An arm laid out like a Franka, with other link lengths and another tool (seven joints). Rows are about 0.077 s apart.
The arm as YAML. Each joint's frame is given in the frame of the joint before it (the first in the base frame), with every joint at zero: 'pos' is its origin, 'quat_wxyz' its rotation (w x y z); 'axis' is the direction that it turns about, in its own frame. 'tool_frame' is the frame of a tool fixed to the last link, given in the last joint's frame.
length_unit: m
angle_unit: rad
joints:
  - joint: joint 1
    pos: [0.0, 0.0, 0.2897]
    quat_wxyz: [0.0, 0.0, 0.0, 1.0]
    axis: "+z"
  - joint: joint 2
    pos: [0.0, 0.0, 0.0]
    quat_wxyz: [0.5, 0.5, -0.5, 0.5]
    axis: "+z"
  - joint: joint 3
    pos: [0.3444, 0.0, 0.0]
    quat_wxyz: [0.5, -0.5, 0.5, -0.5]
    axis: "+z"
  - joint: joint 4
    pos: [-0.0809, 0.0, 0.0]
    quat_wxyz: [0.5, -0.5, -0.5, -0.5]
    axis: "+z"
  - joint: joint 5
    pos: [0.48, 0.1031, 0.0]
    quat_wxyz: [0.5, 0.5, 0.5, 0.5]
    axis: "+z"
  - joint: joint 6
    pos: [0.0, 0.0, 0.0]
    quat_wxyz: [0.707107, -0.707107, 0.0, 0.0]
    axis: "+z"
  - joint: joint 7
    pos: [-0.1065, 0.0, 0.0]
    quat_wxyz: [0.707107, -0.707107, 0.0, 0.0]
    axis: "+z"
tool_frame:
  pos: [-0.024, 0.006, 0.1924]
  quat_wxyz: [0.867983, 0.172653, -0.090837, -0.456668]
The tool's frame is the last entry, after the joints.
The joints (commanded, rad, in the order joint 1, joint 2, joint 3, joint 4, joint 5, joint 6, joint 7), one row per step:
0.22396 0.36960 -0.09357 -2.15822 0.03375 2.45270 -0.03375
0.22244 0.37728 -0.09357 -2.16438 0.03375 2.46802 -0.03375
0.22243 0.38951 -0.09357 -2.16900 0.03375 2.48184 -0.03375
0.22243 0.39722 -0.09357 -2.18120 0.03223 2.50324 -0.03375
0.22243 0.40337 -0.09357 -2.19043 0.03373 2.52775 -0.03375
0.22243 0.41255 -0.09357 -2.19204 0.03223 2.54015 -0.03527
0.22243 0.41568 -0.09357 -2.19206 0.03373 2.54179 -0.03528
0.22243 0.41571 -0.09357 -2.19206 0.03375 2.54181 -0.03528
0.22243 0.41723 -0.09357 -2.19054 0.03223 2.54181 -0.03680
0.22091 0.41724 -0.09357 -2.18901 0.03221 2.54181 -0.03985
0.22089 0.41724 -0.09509 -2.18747 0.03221 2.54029 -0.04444
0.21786 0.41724 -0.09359 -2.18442 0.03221 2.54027 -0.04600
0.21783 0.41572 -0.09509 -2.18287 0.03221 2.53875 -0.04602
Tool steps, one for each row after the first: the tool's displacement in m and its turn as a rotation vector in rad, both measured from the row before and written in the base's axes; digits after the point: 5 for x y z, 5 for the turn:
-0.00189 -0.00162 -0.00631 -0.00088 -0.00164 -0.00150
-0.00272 -0.00078 -0.00877 -0.00184 0.00277 0.00005
-0.00429 -0.00106 -0.00832 -0.00187 -0.00174 0.00122
-0.00175 -0.00061 -0.00544 0.00083 -0.00916 -0.00114
-0.00089 -0.00038 -0.00535 -0.00159 -0.00180 0.00299
-0.00052 -0.00015 -0.00188 0.00025 0.00150 -0.00124
0.00000 0.00000 -0.00002 0.00001 0.00001 -0.00002
0.00041 0.00008 -0.00033 -0.00081 -0.00004 0.00288
0.00095 -0.00079 0.00068 0.00038 -0.00142 0.00160
0.00066 -0.00089 0.00055 -0.00028 -0.00002 0.00320
0.00177 -0.00062 0.00134 0.00109 -0.00283 0.00001
0.00111 -0.00090 0.00157 -0.00022 -0.00164 -0.00136

